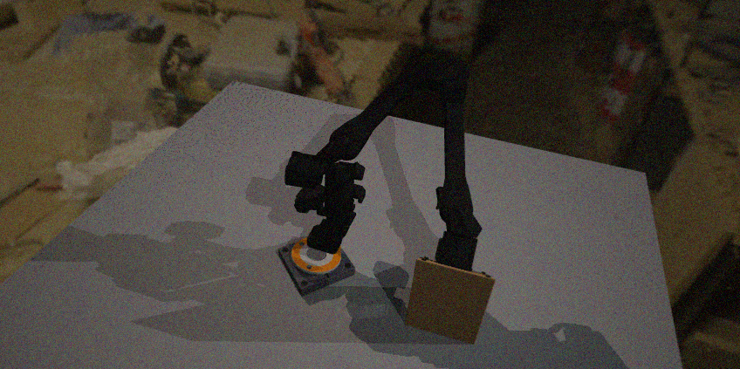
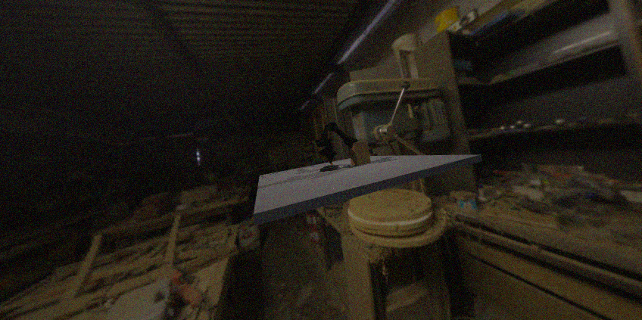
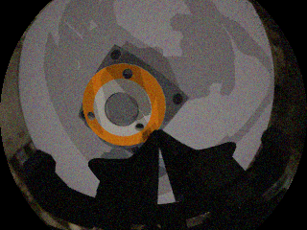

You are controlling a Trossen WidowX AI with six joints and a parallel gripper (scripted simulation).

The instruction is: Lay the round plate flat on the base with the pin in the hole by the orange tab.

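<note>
The base lies 30 mm ahead of my gripper tip, 40 mm to the left of it and 20 mm below it.
</note>
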